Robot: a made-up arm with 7 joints. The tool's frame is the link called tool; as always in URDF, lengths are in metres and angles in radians. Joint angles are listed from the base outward.
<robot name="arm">
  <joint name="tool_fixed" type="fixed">
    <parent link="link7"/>
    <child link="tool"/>
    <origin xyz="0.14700 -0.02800 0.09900" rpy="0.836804 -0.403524 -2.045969"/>
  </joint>
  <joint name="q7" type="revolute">
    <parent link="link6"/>
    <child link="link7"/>
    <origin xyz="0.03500 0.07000 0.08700" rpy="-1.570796 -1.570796 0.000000"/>
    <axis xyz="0 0 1"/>
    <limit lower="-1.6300" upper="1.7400"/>
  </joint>
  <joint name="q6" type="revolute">
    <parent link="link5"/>
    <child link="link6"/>
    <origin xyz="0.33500 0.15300 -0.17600" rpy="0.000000 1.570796 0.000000"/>
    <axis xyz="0 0 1"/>
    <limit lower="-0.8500" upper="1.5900"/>
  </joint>
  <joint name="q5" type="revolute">
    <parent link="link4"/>
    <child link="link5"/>
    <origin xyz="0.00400 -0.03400 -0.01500" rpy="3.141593 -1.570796 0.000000"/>
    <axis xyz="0 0 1"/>
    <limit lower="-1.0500" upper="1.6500"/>
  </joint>
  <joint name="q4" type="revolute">
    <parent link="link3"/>
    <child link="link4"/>
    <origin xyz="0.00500 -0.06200 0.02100" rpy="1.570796 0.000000 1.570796"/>
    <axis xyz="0 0 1"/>
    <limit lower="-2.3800" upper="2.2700"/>
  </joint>
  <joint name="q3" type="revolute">
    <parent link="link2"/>
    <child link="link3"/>
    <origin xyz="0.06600 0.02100 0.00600" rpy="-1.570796 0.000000 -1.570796"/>
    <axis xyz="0 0 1"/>
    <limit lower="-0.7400" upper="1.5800"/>
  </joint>
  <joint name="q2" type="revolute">
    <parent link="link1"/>
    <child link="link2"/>
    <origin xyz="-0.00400 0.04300 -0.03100" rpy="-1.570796 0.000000 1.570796"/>
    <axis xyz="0 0 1"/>
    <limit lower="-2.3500" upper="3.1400"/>
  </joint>
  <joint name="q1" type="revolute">
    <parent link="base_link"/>
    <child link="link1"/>
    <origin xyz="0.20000 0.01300 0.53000" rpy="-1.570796 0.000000 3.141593"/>
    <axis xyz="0 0 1"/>
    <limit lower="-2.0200" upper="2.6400"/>
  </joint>
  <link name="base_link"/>
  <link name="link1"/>
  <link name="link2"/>
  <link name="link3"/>
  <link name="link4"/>
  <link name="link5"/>
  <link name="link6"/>
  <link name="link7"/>
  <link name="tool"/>
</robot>
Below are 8 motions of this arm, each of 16 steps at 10 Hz.
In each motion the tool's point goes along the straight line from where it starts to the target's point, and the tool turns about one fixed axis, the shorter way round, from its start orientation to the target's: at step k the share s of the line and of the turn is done. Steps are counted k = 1, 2, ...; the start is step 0. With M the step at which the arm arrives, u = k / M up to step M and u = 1 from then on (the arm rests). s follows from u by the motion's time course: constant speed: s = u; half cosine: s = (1 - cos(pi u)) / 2; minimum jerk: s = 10 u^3 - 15 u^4 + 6 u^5.
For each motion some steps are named. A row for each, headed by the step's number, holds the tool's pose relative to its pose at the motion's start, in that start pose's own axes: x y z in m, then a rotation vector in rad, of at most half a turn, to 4 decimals.
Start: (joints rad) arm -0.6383 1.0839 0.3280 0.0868 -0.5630 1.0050 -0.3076
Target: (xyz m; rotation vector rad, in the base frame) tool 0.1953 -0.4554 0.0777 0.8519 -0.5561 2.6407
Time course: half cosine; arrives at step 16
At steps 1, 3, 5, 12, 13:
1: -0.0012 -0.0045 0.0032 0.0073 0.0027 0.0100
3: -0.0107 -0.0393 0.0279 0.0636 0.0239 0.0874
5: -0.0281 -0.1037 0.0735 0.1677 0.0632 0.2305
12: -0.1079 -0.3984 0.2824 0.6443 0.2426 0.8852
13: -0.1157 -0.4274 0.3029 0.6912 0.2603 0.9497

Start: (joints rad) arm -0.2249 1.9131 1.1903 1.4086 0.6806 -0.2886 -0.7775
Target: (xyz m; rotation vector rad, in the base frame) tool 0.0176 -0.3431 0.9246 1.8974 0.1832 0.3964
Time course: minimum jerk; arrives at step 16
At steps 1, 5, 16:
1: 0.0001 0.0000 0.0002 0.0004 0.0005 0.0002
5: 0.0121 0.0023 0.0193 0.0341 0.0433 0.0164
16: 0.0672 0.0128 0.1070 0.1894 0.2406 0.0914

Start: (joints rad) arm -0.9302 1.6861 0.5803 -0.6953 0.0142 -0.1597 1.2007
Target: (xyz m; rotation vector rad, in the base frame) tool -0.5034 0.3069 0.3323 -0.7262 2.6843 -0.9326
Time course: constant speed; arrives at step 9
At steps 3, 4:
3: 0.0341 -0.1025 -0.1201 -0.2083 0.0618 0.0786
4: 0.0454 -0.1367 -0.1601 -0.2777 0.0824 0.1048

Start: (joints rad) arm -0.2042 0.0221 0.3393 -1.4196 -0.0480 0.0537 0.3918
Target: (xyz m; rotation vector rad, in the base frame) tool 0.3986 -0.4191 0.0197 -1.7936 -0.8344 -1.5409
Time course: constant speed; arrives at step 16
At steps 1, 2, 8, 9, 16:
1: -0.0079 -0.0079 0.0109 0.0299 0.0108 -0.0165
2: -0.0157 -0.0158 0.0219 0.0598 0.0216 -0.0330
8: -0.0629 -0.0632 0.0876 0.2391 0.0864 -0.1319
9: -0.0707 -0.0711 0.0985 0.2689 0.0972 -0.1484
16: -0.1258 -0.1263 0.1752 0.4781 0.1729 -0.2638

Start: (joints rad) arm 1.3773 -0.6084 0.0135 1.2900 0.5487 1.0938 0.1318
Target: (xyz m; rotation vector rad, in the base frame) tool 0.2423 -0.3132 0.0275 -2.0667 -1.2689 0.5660
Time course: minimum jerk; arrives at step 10
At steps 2, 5, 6, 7, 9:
2: 0.0188 0.0079 0.0098 0.0028 -0.0870 -0.0502
5: 0.1619 0.0680 0.0844 0.0244 -0.7506 -0.4335
6: 0.2210 0.0929 0.1152 0.0333 -1.0247 -0.5918
7: 0.2710 0.1139 0.1413 0.0408 -1.2564 -0.7257
9: 0.3211 0.1349 0.1674 0.0483 -1.4884 -0.8597

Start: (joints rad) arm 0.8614 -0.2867 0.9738 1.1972 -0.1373 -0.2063 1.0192
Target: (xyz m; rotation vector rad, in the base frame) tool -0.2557 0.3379 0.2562 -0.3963 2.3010 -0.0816
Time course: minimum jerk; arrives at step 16
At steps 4, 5, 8, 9, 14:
4: 0.0186 -0.0079 0.0452 0.1303 0.0803 0.0111
5: 0.0323 -0.0137 0.0786 0.2265 0.1397 0.0193
8: 0.0897 -0.0380 0.2183 0.6292 0.3881 0.0537
9: 0.1106 -0.0468 0.2689 0.7752 0.4781 0.0661
14: 0.1766 -0.0748 0.4296 1.2382 0.7637 0.1056

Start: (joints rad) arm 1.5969 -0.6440 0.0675 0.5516 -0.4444 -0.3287 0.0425
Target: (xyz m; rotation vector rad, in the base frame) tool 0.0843 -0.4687 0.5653 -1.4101 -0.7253 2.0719
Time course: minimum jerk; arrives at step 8
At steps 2, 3, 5, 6, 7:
2: 0.0091 -0.0215 -0.0268 -0.0996 -0.0470 -0.0345
3: 0.0242 -0.0572 -0.0713 -0.2649 -0.1249 -0.0918
5: 0.0637 -0.1505 -0.1877 -0.6977 -0.3290 -0.2418
6: 0.0788 -0.1862 -0.2322 -0.8630 -0.4069 -0.2991
7: 0.0865 -0.2043 -0.2549 -0.9472 -0.4466 -0.3283

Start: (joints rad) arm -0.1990 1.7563 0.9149 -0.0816 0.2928 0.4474 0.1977
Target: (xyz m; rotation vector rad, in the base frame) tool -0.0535 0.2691 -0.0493 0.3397 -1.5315 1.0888
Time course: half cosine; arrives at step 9
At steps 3, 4, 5, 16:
3: -0.0429 -0.1108 -0.0708 -0.3780 0.1411 -0.0002
4: -0.0708 -0.1832 -0.1170 -0.6247 0.2332 -0.0004
5: -0.1006 -0.2602 -0.1661 -0.8872 0.3313 -0.0005
16: -0.1714 -0.4433 -0.2831 -1.5119 0.5645 -0.0009

